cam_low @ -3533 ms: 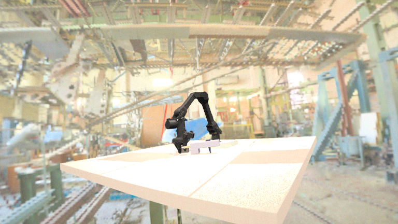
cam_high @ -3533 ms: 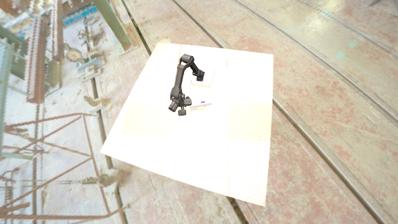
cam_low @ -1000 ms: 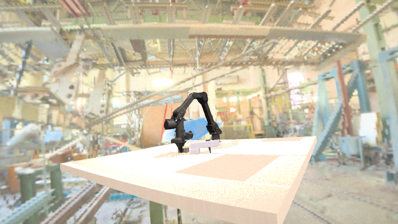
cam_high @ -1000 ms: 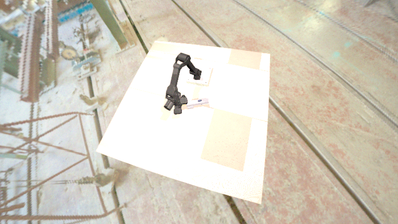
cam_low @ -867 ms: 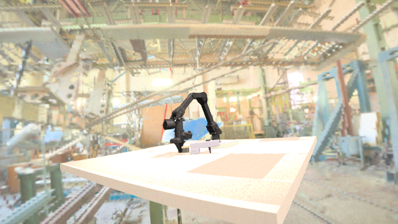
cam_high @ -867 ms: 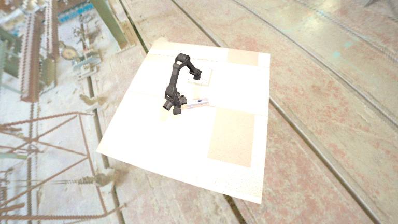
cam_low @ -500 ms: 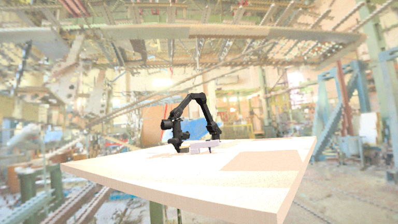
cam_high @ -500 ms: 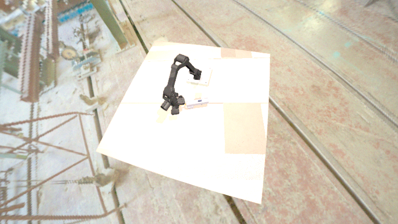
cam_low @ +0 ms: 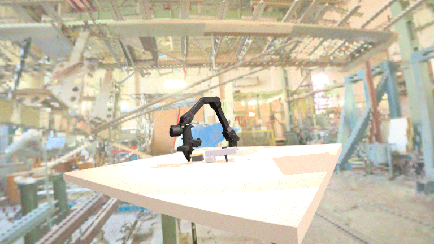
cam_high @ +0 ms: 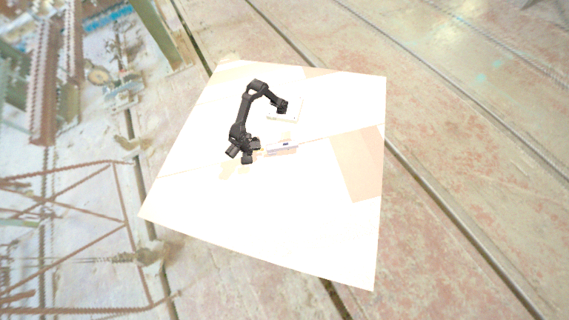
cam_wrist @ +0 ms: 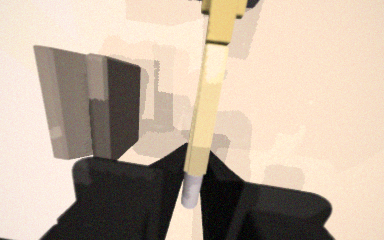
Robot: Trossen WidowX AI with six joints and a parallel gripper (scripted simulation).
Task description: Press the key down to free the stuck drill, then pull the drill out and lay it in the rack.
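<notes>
Right now my gripper tip is 80 mm past the rack and 10 mm below it. The rest, counted from my gripper tip: housing (60 mm behind, 190 mm to the left, 40 mm above).
</notes>
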